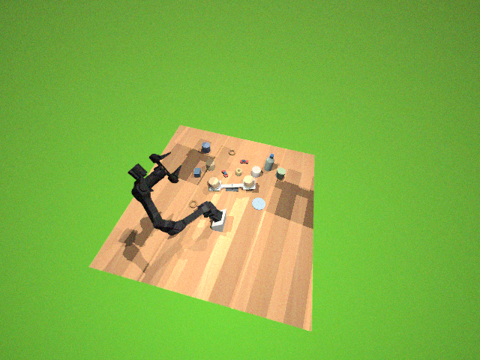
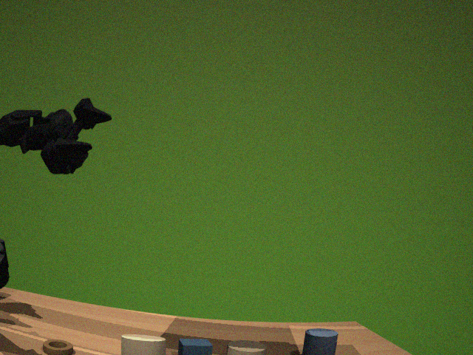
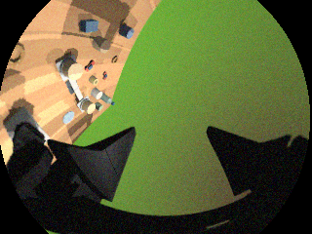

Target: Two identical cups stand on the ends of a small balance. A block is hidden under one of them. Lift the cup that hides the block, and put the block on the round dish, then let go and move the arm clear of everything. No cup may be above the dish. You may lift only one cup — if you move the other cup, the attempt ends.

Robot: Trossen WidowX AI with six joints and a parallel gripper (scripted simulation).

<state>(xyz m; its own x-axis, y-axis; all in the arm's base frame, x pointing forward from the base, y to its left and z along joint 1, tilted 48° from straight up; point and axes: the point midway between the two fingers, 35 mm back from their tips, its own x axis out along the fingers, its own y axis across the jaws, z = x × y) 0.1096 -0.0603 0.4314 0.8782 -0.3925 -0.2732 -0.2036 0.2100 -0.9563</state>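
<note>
Right now my gripper tip is 12 cm short of the grey block, 18 cm to the left of it and 39 cm above it. Also, from my gripper tip: blue block: 22 cm ahead, 1 cm to the right, 42 cm below; then grey balance: 14 cm ahead, 31 cm to the right, 40 cm below; then tan holed cylinder: 28 cm ahead, 34 cm to the right, 41 cm below.
</note>
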